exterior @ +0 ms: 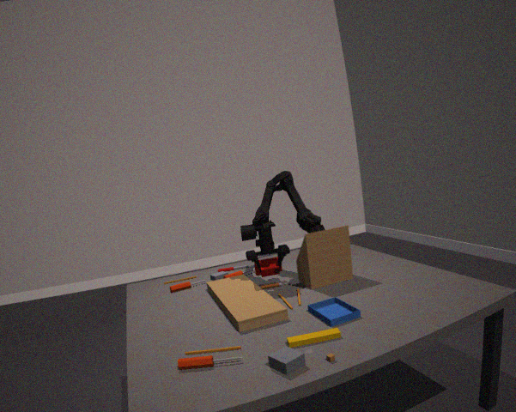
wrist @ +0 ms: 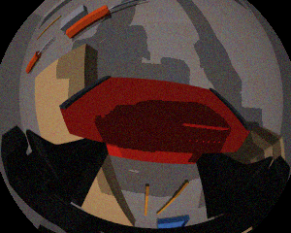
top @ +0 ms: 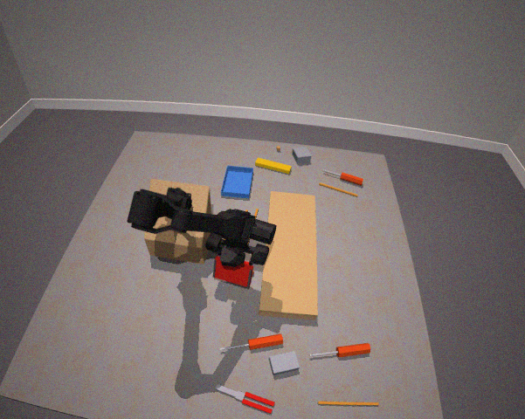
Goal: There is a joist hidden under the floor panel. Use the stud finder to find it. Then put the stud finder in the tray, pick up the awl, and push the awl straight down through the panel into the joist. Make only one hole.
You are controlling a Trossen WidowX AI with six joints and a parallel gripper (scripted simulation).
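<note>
My gripper tip is now 2 cm past the awl, 3 cm to the right of it and 6 cm above it. Also, from my gripper tip: blue tray 6 cm behind, 45 cm to the left, 6 cm below; red stud finder 2 cm behind; yellow bar 8 cm ahead, 58 cm to the left, 6 cm below.
</note>
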